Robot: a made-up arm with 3 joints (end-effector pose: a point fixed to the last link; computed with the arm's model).
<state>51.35 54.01 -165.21</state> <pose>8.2 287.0 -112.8 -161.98 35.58 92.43</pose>
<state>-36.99 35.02 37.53</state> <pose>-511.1 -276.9 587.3 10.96 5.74 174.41</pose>
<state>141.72 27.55 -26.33</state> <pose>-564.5 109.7 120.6 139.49 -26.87 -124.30</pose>
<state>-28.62 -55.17 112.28</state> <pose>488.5 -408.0 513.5 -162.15 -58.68 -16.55</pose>
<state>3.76 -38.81 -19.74</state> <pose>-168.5 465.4 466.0 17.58 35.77 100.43</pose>
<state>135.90 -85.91 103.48</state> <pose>419.0 691.8 126.4 18.42 34.64 37.12</pose>
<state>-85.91 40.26 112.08</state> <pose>-106.7 -535.4 514.1 -1.35 -23.84 -134.86</pose>
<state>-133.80 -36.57 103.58</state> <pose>416.9 -388.1 -279.6 -77.34 11.86 -77.90</pose>
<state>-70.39 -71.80 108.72</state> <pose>464.2 -549.4 -2.7 -127.39 -23.33 -49.27</pose>
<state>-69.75 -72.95 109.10</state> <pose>462.1 -549.7 -8.9 -128.47 -22.63 -48.79</pose>
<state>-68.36 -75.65 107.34</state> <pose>453.5 -562.6 -7.5 -132.30 -23.06 -47.99</pose>
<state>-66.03 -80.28 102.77</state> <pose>437.2 -590.1 7.8 -139.81 -24.98 -46.41</pose>
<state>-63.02 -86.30 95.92</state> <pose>417.2 -623.9 40.4 -150.51 -27.92 -43.38</pose>
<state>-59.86 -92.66 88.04</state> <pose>400.3 -652.1 86.4 -162.91 -30.83 -38.69</pose>
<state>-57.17 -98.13 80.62</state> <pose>391.0 -667.7 134.2 -174.65 -32.84 -33.20</pose>
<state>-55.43 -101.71 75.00</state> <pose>389.0 -672.0 171.7 176.72 -33.93 -28.53</pose>
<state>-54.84 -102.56 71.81</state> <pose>391.8 -669.7 196.9 172.58 -35.14 -25.80</pose>
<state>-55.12 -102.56 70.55</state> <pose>393.6 -667.9 203.1 171.60 -35.65 -24.97</pose>
